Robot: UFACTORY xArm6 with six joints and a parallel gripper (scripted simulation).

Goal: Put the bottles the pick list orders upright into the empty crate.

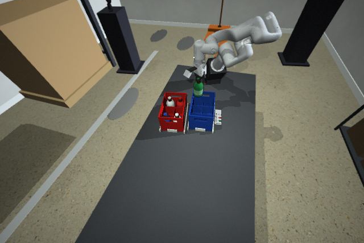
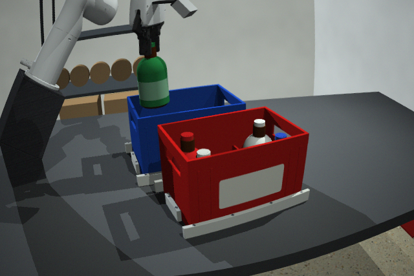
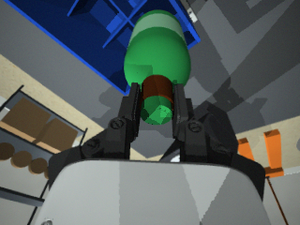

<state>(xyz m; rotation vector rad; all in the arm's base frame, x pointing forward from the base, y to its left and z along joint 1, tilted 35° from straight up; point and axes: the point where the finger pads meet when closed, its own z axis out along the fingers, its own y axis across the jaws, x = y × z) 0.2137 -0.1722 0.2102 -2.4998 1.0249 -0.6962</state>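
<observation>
The green-capped bottle is 70 mm below my hand. The rest, counted from my hand: red-capped bottle: 40 mm ahead, 150 mm to the right, 250 mm below; blue crate: 90 mm ahead, 40 mm to the left, 250 mm below; red crate: 130 mm ahead, 190 mm to the right, 250 mm below.
</observation>
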